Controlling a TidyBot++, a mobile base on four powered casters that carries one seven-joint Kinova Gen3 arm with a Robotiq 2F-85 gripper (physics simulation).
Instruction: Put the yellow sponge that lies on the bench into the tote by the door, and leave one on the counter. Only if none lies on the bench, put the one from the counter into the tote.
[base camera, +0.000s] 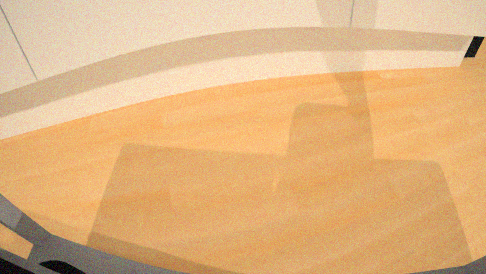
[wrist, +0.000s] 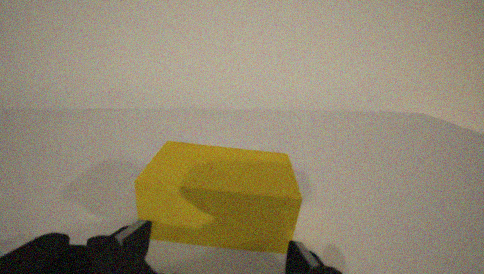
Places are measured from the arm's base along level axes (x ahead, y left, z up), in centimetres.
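Pixels of known places: gripper, between the fingertips: (wrist: 218, 246).
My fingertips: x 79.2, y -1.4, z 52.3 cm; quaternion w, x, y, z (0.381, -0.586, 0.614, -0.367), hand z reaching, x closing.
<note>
For each thing: its middle in the pictures, then the offset to it from my fingertips. Level surfaces: height alone.
- yellow sponge, middle of its body: (wrist: 221, 192) dx +4.0, dy +0.3, dz +1.3 cm
- pale surface, height of its surface: dz -1.0 cm
- dark piece, middle of its body: (base camera: 441, 28) dx +26.6, dy -71.7, dz -87.0 cm
- wooden floor, height of its surface: dz -92.0 cm
A yellow sponge (wrist: 220, 195), a block with flat sides, lies on a pale surface (wrist: 400, 200) in the wrist view, at the lower middle. A shadow falls across its top and front. My gripper (wrist: 218, 246) is open, with one black fingertip near the sponge's lower left corner and the other near its lower right corner. The fingers do not hold it. Whether the pale surface is the bench or the counter cannot be told from these frames. The tote does not show in either view.
In the base view a white cabinet front (base camera: 175, 25) with a base strip runs across the top. A dark piece (base camera: 474, 47) is at its right end. Shadows fall on the wooden floor (base camera: 225, 120). A pale wall (wrist: 240, 50) rises behind the sponge.
</note>
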